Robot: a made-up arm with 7 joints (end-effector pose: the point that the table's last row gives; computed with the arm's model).
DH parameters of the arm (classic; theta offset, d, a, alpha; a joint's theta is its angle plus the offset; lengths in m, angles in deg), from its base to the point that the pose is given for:
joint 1: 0 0.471 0 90
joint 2: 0 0.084 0 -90
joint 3: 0 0.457 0.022 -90
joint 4: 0 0.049 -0.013 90
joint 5: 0 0.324 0 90
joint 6: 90 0.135 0.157 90
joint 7: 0 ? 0 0
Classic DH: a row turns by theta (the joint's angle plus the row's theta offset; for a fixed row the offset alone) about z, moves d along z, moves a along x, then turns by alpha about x.
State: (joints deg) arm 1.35 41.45 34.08 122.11 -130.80 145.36 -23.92
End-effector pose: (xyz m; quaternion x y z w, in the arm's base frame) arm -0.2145 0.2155 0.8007 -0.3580 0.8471 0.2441 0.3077
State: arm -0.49 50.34 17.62 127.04 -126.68 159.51 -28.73
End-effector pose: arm -0.2177 0.1636 0.8447 -0.3035 0.8523 0.3007 0.3018
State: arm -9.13 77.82 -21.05 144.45 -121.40 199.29 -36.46
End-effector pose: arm -0.3499 -0.0285 0.8057 -0.3169 0.7281 0.5246 0.3071
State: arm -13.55 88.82 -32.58 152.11 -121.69 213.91 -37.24
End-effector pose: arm -0.3975 -0.0784 0.7240 -0.3889 0.6542 0.5777 0.2950
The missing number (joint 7, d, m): 0.021
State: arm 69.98 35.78 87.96 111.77 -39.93 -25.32 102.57
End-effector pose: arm -0.3770 0.0479 0.8033 -0.6969 -0.2199 -0.6724 0.1177
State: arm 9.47 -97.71 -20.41 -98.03 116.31 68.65 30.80
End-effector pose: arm 0.5994 0.1411 0.7701 -0.2797 -0.2023 -0.1533 0.9259
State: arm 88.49 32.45 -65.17 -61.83 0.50 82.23 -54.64
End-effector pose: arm -0.2348 -0.4550 0.7523 -0.2808 -0.5142 0.7425 0.3246
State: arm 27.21 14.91 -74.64 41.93 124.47 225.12 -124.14
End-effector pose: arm 0.1768 -0.1453 1.0906 0.2946 -0.9354 0.0250 0.1938
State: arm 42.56 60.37 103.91 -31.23 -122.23 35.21 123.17
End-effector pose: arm -0.2769 -0.8156 0.7777 0.1246 0.2382 0.0073 0.9632
